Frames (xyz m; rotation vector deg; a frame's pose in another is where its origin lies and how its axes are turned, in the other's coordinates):
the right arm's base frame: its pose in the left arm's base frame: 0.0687 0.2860 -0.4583 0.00 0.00 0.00
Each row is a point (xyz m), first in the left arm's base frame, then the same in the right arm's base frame.
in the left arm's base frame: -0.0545 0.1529 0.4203
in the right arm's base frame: -0.1232 -0.1331 0.8786
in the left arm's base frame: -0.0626 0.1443 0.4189
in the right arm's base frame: -0.1313 -0.1417 0.8772
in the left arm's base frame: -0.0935 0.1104 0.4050
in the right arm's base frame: -0.1622 -0.1756 0.8633
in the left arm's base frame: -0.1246 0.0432 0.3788
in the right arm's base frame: -0.1933 -0.2428 0.8371
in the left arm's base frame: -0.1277 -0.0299 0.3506
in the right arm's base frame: -0.1964 -0.3159 0.8089
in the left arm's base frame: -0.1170 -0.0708 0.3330
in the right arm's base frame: -0.1857 -0.3568 0.7913
